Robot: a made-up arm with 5 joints. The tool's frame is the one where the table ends. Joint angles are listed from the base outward.
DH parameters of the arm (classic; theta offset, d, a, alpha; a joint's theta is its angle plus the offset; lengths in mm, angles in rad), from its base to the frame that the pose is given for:
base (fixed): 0 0 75 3.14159
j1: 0 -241 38 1.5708
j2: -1.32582 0 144.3 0
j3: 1.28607 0 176.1 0
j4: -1.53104 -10 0 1.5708
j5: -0.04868 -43 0 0
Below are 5 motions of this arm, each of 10 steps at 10 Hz.
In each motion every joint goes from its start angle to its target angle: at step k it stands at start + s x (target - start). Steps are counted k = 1, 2, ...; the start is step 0. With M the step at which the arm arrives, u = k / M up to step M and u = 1 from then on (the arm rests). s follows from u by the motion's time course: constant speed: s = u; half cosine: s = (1 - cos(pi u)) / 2; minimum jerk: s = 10 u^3 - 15 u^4 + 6 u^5.
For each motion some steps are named. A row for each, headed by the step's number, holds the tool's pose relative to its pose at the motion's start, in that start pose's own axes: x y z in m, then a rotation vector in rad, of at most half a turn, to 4 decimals.
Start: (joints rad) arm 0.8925 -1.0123 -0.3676 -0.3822 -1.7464
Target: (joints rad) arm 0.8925 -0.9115 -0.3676 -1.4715 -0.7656
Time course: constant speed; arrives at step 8
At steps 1, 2, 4, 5, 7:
1: -0.0004 0.0016 0.0001 0.1220 0.0201 0.1224
2: -0.0007 0.0032 0.0009 0.2465 0.0251 0.2439
4: -0.0013 0.0058 0.0045 0.4990 -0.0104 0.4803
5: -0.0015 0.0066 0.0073 0.6252 -0.0515 0.5931
7: -0.0016 0.0072 0.0145 0.8720 -0.1811 0.8027

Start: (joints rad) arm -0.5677 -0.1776 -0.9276 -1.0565 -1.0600
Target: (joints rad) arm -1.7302 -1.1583 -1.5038 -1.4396 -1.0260
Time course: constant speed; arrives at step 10
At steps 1, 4, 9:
1: 0.0105 0.0343 -0.0289 0.1402 -0.1528 -0.0866
4: 0.1005 0.1191 -0.0752 0.5005 -0.6969 -0.2532
9: 0.3049 0.1501 0.0260 0.8526 -1.7608 -0.1057

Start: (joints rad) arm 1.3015 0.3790 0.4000 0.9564 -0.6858
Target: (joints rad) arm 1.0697 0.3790 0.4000 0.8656 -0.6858
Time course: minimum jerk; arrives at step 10
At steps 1, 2, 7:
1: -0.0003 0.0004 0.0000 0.0003 -0.0008 0.0020
2: -0.0020 0.0027 0.0000 0.0019 -0.0054 0.0133
7: -0.0318 0.0361 -0.0003 0.0326 -0.0726 0.1925

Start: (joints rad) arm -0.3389 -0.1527 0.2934 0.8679 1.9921
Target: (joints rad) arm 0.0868 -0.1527 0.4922 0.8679 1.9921
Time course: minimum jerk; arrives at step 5
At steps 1, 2, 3, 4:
1: -0.0050 0.0041 -0.0014 0.0155 0.0079 -0.0209
2: -0.0261 0.0240 -0.0065 0.0836 0.0408 -0.1166
3: -0.0518 0.0554 -0.0105 0.1757 0.0794 -0.2560
4: -0.0669 0.0796 -0.0111 0.2381 0.1017 -0.3583

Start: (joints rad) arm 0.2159 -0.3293 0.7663 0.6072 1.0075
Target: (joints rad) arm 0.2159 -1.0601 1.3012 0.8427 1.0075
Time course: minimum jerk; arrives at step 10
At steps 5, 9, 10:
5: -0.0220 0.0313 0.0245 0.0162 0.0114 0.0000
9: -0.0451 0.0643 0.0313 0.0321 0.0226 0.0000
10: -0.0455 0.0648 0.0313 0.0324 0.0227 0.0000

